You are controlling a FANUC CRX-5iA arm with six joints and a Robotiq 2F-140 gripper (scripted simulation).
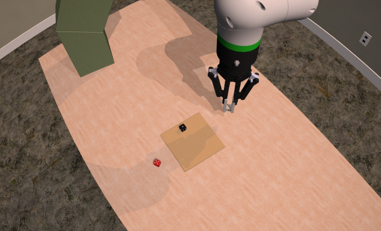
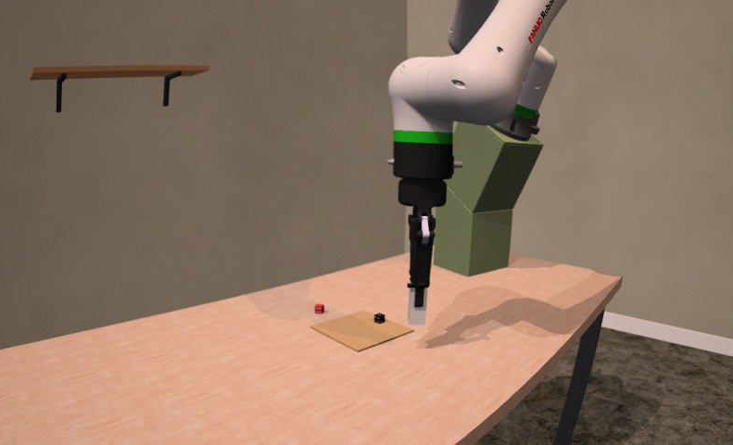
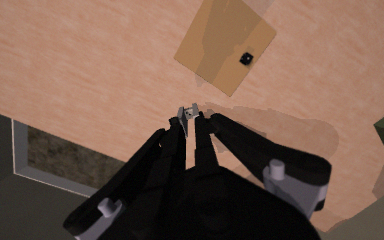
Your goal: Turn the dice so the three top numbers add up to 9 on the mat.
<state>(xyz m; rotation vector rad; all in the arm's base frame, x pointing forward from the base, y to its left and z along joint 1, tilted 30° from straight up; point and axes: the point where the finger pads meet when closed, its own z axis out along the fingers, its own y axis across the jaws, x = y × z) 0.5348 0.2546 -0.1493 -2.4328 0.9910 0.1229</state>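
Now: hand 13 cm to the left of the tan square mat and 9 cm above it. The rest, counted from my hand: black die (13 cm to the right, 8 cm below, 4 cm behind); white die (3 cm below); red die (26 cm to the right, 8 cm below, 1 cm ahead).
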